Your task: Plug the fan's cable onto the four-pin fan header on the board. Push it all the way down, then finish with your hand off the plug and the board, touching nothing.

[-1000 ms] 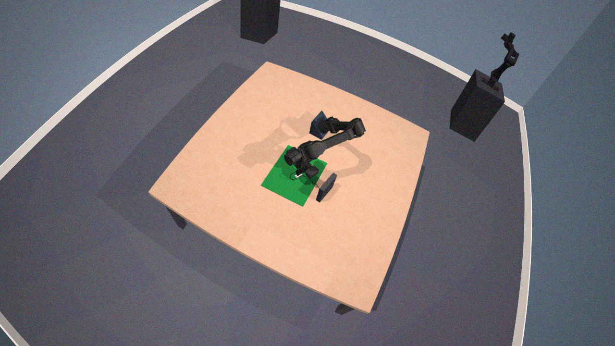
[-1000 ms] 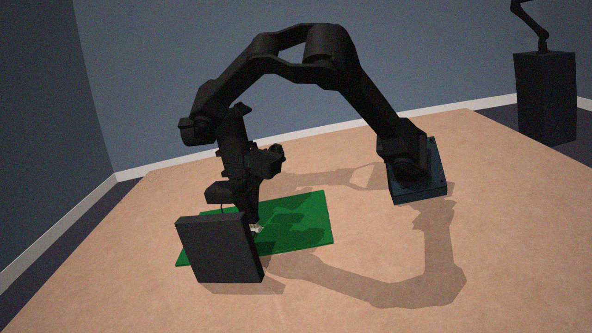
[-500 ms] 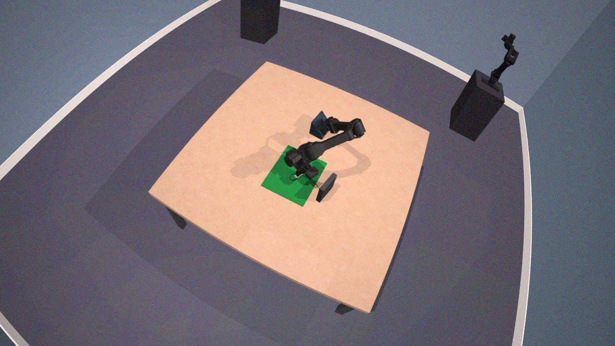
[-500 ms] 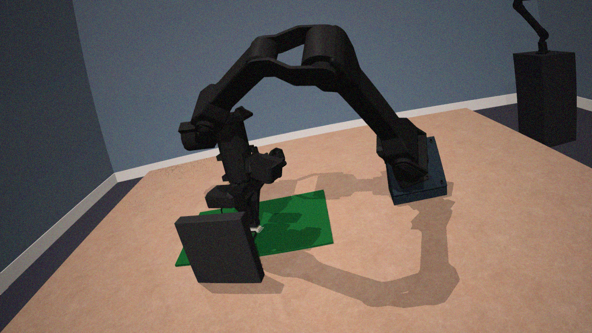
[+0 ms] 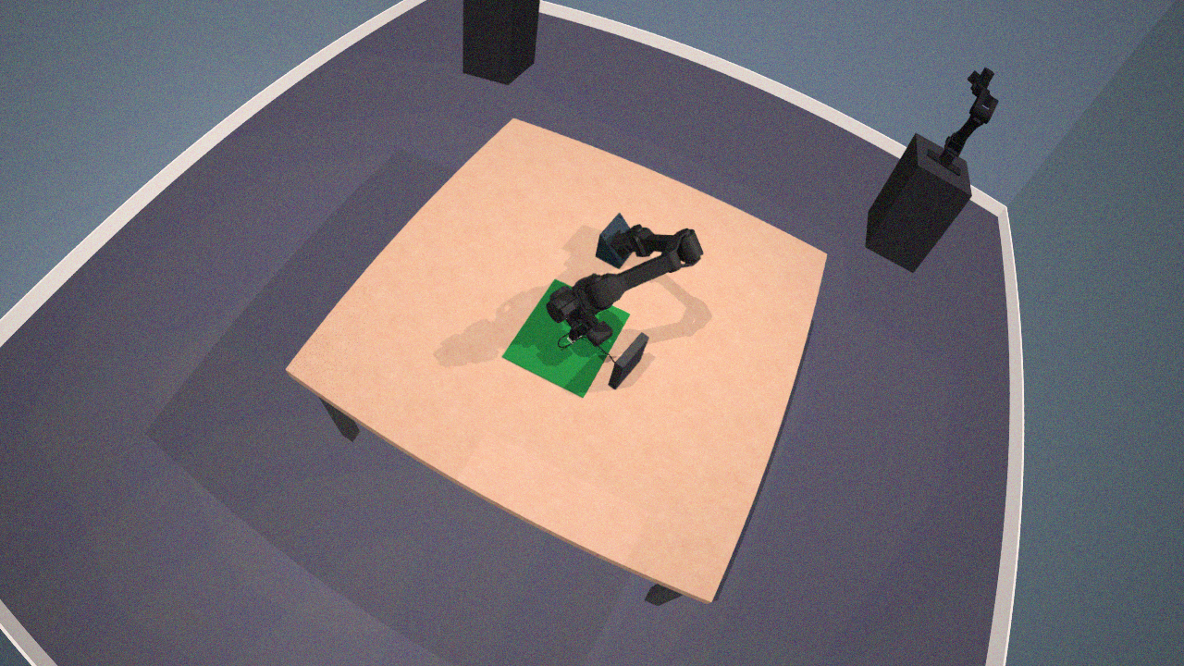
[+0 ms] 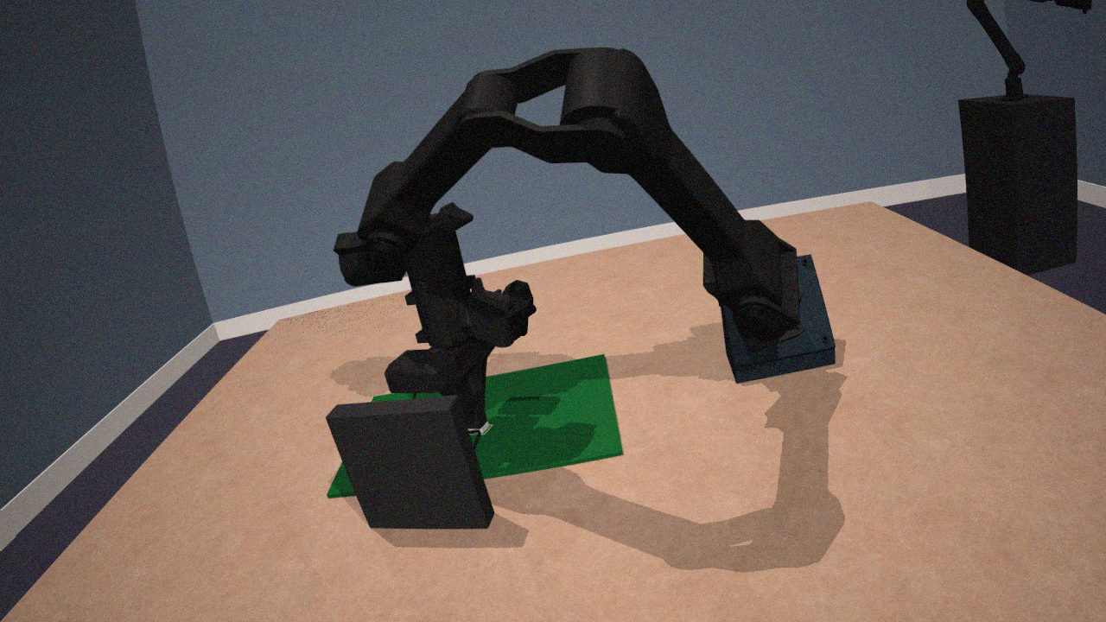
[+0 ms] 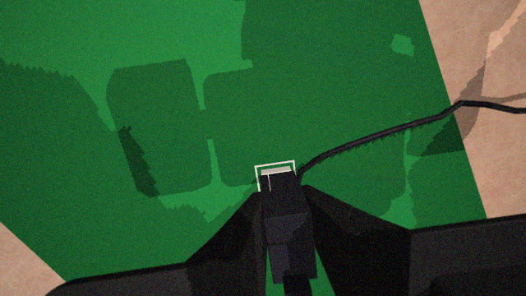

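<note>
Right now my gripper tip is 10 mm below the black plug and 10 mm short of it. From my gripper tip the other things lie so: dark fan: 150 mm to the left, 40 mm ahead, 40 mm above; then green board: 40 mm below, 20 mm to the right, 10 mm ahead.
</note>
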